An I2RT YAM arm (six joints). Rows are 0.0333 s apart.
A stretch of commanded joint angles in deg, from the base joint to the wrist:
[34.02 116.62 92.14 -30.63 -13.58 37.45]
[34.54 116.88 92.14 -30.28 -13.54 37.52]
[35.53 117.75 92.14 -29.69 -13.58 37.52]
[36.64 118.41 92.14 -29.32 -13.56 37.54]
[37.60 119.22 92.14 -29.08 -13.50 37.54]
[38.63 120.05 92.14 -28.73 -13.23 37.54]
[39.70 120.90 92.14 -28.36 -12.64 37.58]
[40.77 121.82 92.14 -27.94 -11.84 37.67]
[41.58 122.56 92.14 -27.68 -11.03 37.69]
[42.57 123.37 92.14 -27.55 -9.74 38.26]
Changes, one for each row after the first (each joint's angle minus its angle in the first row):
[0.52 0.26 0.00 0.35 0.04 0.07]
[1.51 1.13 0.00 0.94 0.00 0.07]
[2.62 1.79 0.00 1.31 0.02 0.09]
[3.58 2.60 0.00 1.55 0.08 0.09]
[4.61 3.43 0.00 1.90 0.35 0.09]
[5.68 4.28 0.00 2.27 0.94 0.13]
[6.75 5.20 0.00 2.69 1.74 0.22]
[7.56 5.94 0.00 2.95 2.55 0.24]
[8.55 6.75 0.00 3.08 3.84 0.81]

